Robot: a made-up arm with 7 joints. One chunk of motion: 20 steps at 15 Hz.
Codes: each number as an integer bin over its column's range. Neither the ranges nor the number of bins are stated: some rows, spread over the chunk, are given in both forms.
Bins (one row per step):
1: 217 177 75 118 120 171
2: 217 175 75 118 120 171
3: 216 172 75 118 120 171
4: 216 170 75 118 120 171
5: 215 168 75 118 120 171
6: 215 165 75 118 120 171
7: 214 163 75 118 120 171
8: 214 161 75 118 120 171
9: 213 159 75 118 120 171
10: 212 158 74 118 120 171
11: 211 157 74 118 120 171
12: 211 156 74 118 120 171
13: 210 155 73 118 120 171
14: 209 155 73 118 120 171
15: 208 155 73 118 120 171
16: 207 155 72 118 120 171
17: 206 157 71 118 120 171
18: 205 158 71 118 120 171
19: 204 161 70 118 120 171
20: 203 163 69 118 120 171
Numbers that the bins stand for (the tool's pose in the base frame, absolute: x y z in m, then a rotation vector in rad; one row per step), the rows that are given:
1: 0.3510 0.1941 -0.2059 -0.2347 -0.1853 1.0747
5: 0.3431 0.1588 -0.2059 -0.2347 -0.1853 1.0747
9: 0.3353 0.1235 -0.2059 -0.2347 -0.1853 1.0747
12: 0.3275 0.1118 -0.2098 -0.2347 -0.1853 1.0747
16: 0.3118 0.1078 -0.2176 -0.2347 -0.1853 1.0747
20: 0.2961 0.1392 -0.2294 -0.2347 -0.1853 1.0747
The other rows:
2: 0.3510 0.1863 -0.2059 -0.2347 -0.1853 1.0747
3: 0.3471 0.1745 -0.2059 -0.2347 -0.1853 1.0747
4: 0.3471 0.1667 -0.2059 -0.2347 -0.1853 1.0747
6: 0.3431 0.1471 -0.2059 -0.2347 -0.1853 1.0747
7: 0.3392 0.1392 -0.2059 -0.2347 -0.1853 1.0747
8: 0.3392 0.1314 -0.2059 -0.2347 -0.1853 1.0747
10: 0.3314 0.1196 -0.2098 -0.2347 -0.1853 1.0747
11: 0.3275 0.1157 -0.2098 -0.2347 -0.1853 1.0747
13: 0.3235 0.1078 -0.2137 -0.2347 -0.1853 1.0747
14: 0.3196 0.1078 -0.2137 -0.2347 -0.1853 1.0747
15: 0.3157 0.1078 -0.2137 -0.2347 -0.1853 1.0747
17: 0.3078 0.1157 -0.2216 -0.2347 -0.1853 1.0747
18: 0.3039 0.1196 -0.2216 -0.2347 -0.1853 1.0747
19: 0.3000 0.1314 -0.2255 -0.2347 -0.1853 1.0747

